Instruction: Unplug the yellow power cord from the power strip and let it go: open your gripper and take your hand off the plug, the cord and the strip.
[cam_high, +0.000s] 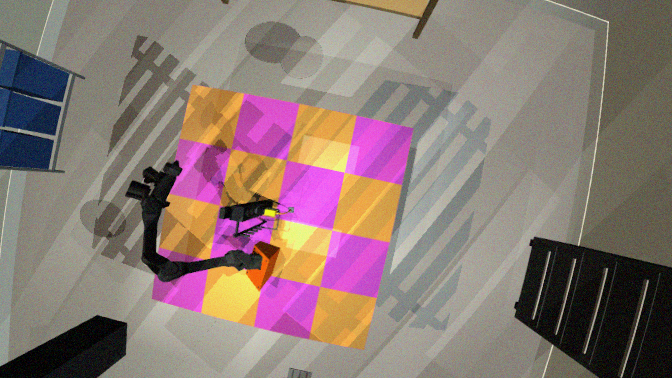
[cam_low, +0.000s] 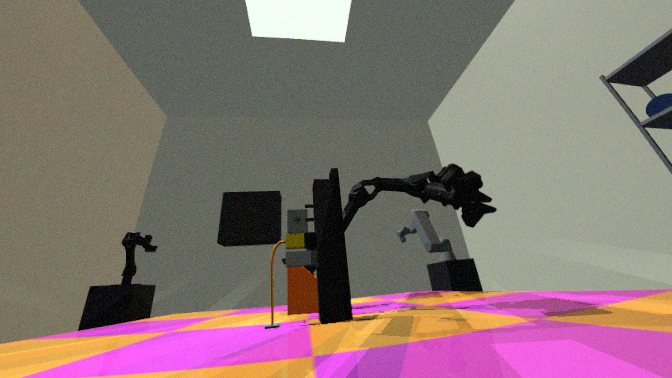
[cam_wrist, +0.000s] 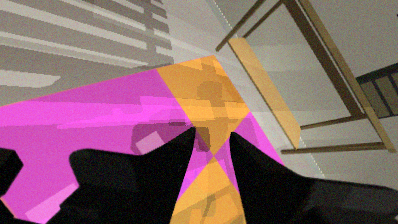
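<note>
The yellow plug is 450 mm to the right of my gripper tip, 160 mm behind it and 20 mm below it.
</note>
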